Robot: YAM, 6 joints.
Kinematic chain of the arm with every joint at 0, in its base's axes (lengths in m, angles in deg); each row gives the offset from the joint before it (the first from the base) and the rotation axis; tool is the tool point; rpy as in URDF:
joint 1: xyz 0 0 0.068 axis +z
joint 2: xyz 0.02 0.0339 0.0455 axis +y
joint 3: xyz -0.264 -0.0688 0 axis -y
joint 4: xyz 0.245 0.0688 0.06 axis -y
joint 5: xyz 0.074 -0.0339 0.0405 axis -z
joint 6: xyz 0.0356 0 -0.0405 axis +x
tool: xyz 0 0 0 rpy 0 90 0
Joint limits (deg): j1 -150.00..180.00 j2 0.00..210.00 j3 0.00..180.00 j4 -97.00..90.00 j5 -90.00..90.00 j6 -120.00..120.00
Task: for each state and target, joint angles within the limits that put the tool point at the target. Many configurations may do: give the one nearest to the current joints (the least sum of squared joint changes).
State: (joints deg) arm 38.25 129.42 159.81 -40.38 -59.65 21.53
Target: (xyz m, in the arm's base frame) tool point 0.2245 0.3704 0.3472
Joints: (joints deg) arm 54.68 119.61 125.41 -67.14 -60.49 21.53
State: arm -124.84 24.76 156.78 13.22 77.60 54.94
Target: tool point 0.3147 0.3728 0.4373
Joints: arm -134.10 28.51 159.00 13.78 69.81 54.94
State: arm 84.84 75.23 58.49 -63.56 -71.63 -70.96
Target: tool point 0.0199 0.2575 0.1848
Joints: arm 78.16 93.87 55.19 -58.27 -69.54 -70.96
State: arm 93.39 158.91 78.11 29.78 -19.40 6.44
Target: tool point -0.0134 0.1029 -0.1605
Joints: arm 91.02 171.60 36.98 17.73 -18.95 6.44
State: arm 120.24 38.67 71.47 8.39 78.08 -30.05
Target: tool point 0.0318 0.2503 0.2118
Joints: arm 90.59 75.87 37.00 1.37 75.00 -30.05
